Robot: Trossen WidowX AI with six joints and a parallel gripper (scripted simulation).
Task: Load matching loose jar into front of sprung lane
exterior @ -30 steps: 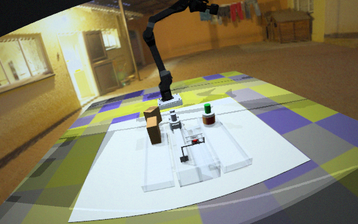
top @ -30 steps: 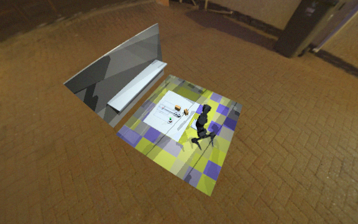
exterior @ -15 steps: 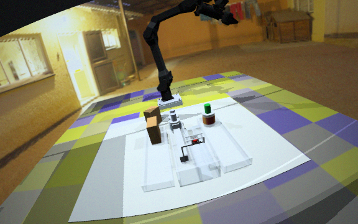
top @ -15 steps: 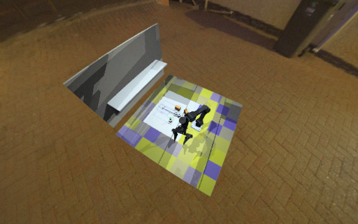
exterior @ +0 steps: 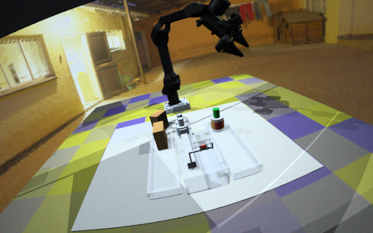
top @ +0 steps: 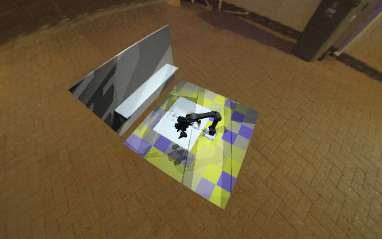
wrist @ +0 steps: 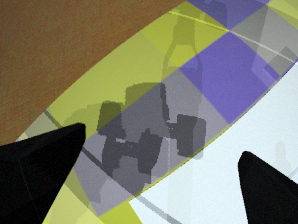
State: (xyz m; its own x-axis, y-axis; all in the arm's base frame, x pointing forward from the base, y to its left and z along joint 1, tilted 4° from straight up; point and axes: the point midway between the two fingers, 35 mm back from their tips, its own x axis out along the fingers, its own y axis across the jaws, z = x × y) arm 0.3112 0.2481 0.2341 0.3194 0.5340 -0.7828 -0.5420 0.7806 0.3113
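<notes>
My gripper tip is 39 cm to the left of the tan box, 22 cm above it and 3 cm short of it. From my gripper tip the other things lie so: pusher mechanism: 30 cm to the right, 21 cm below, 13 cm ahead.
</notes>
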